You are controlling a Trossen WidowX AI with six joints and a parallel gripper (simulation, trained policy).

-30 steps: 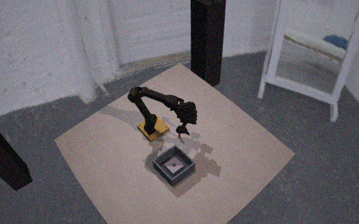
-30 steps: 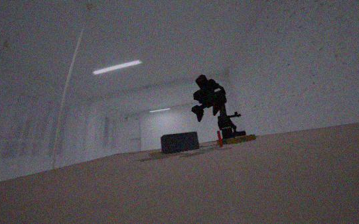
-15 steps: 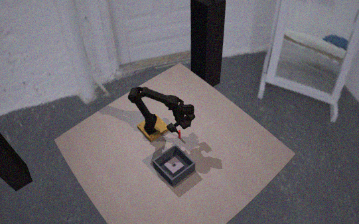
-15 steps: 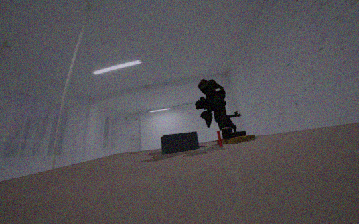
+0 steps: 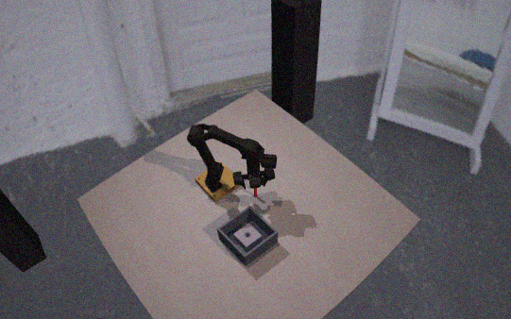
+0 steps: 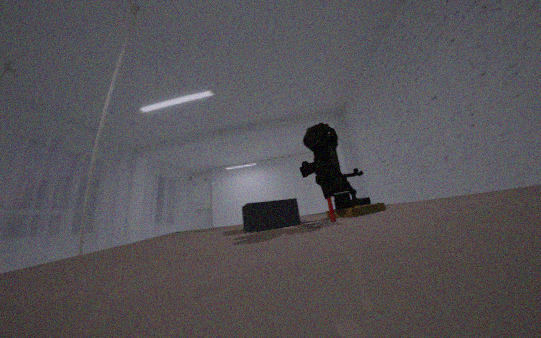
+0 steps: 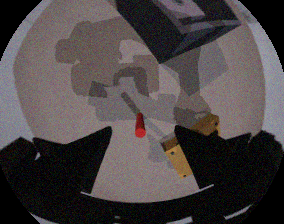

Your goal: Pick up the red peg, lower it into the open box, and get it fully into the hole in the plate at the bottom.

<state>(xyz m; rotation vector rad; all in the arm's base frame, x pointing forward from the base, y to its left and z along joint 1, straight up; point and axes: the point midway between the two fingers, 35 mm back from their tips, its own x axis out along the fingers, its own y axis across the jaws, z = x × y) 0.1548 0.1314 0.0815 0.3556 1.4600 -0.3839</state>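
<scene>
Right now the red peg is 10 mm to the left of my gripper tip and 40 mm below it. From my gripper tip the other things lie so: plate (180 mm ahead, 170 mm to the right, 30 mm below); then box (180 mm ahead, 170 mm to the right, 50 mm below).
</scene>
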